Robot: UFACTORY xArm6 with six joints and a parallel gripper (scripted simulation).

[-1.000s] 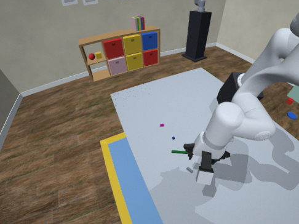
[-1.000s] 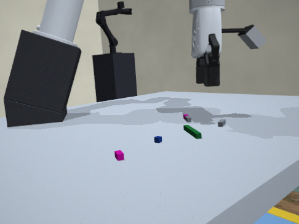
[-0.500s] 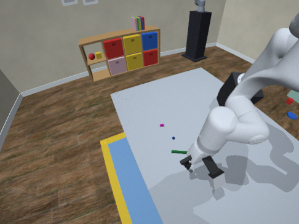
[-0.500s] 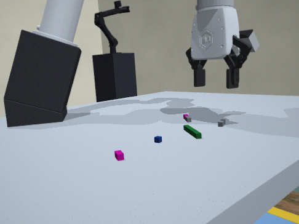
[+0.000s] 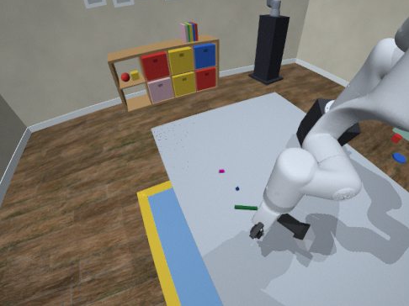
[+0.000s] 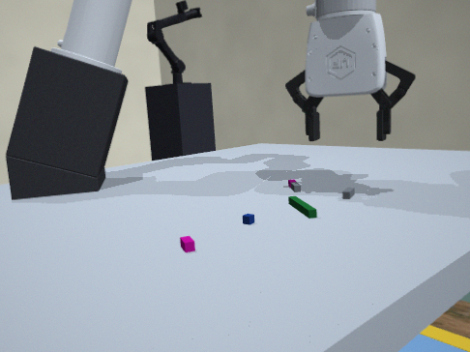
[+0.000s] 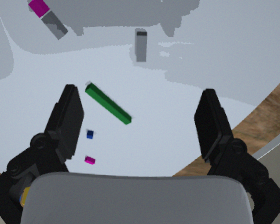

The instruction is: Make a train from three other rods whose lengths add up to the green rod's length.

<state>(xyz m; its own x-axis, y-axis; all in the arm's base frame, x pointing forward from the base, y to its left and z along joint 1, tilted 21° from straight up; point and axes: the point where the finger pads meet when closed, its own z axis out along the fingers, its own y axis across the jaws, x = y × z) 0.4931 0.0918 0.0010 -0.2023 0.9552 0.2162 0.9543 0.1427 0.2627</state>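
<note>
My gripper is now 90 mm to the left of the green rod, 80 mm above it and 20 mm past it. Round my hand: blue rod: 170 mm to the right, 80 mm below, 40 mm behind.
</note>
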